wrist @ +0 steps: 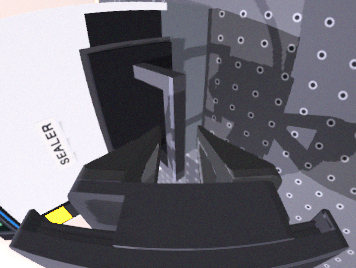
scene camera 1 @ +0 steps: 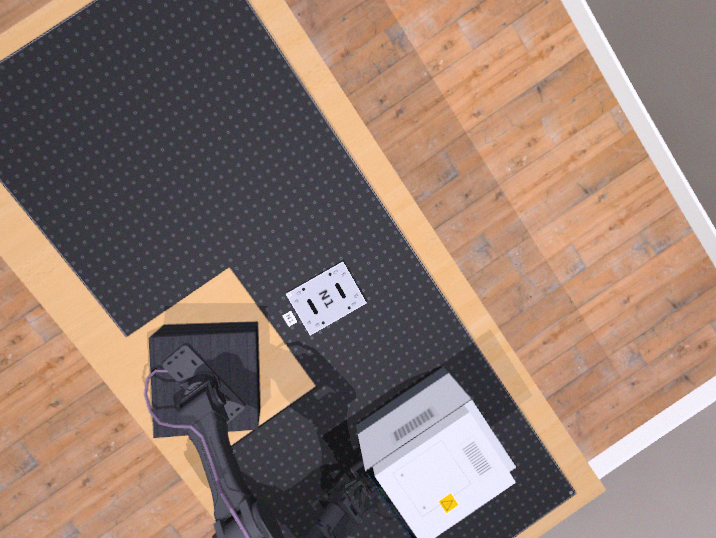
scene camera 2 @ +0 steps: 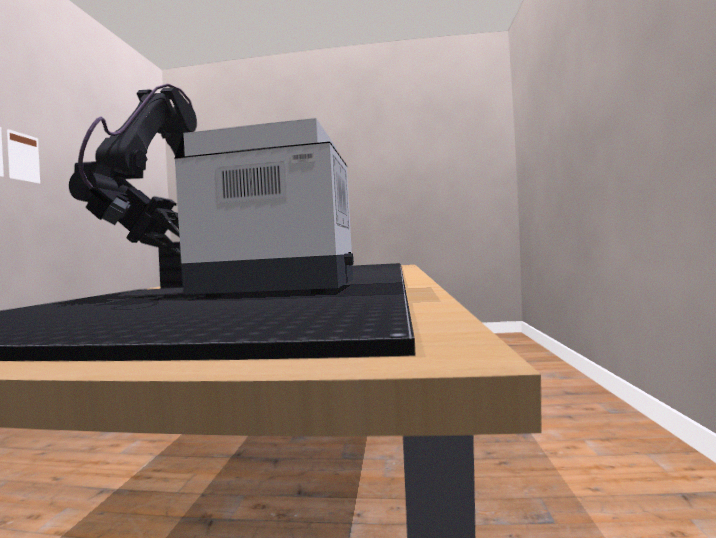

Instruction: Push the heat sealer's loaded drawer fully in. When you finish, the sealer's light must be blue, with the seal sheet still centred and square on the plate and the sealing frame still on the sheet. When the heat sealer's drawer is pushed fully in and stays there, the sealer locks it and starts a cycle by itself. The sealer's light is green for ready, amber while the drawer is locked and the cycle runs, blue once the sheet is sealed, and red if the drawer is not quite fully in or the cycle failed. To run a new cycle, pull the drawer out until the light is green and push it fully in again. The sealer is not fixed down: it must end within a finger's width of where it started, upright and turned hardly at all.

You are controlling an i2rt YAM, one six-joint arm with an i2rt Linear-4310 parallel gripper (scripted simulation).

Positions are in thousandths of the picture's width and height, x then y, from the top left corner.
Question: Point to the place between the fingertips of my gripper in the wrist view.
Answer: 501, 494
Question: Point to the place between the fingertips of my gripper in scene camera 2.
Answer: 260, 464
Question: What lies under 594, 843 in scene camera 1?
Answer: A white heat sealer.
